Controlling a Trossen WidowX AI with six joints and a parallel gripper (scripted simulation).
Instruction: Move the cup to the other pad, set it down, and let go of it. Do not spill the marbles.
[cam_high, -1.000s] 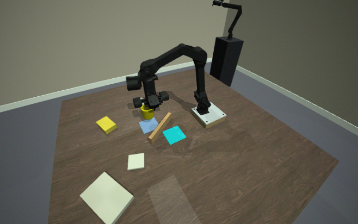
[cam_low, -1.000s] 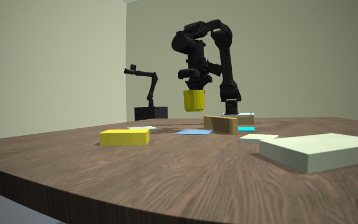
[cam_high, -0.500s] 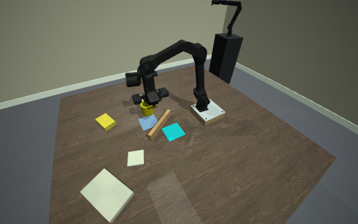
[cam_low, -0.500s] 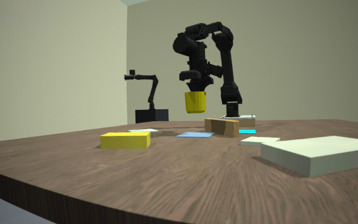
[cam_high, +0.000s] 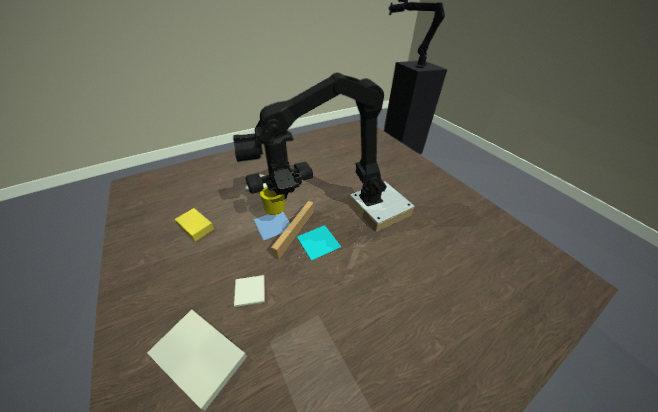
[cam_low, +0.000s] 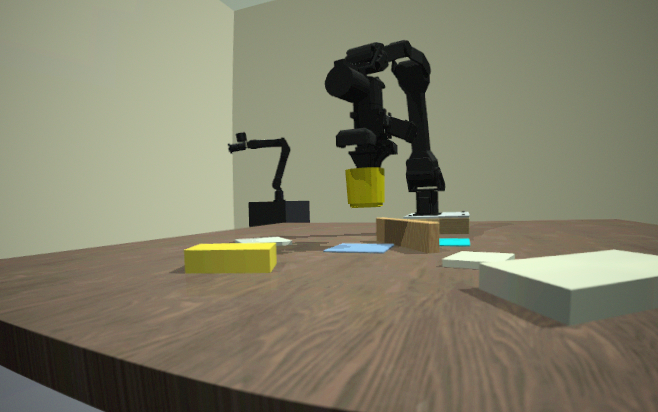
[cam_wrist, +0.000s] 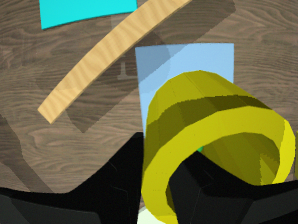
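Now: the cyan pad 70 mm behind my gripper tip, 120 mm to the left of it and 120 mm below it. From my gripper tip the other things lie so: green marble (30 mm ahead, 20 mm to the right, 20 mm below); red marble (20 mm ahead, 20 mm to the right, 20 mm below); yellow cup (30 mm ahead).
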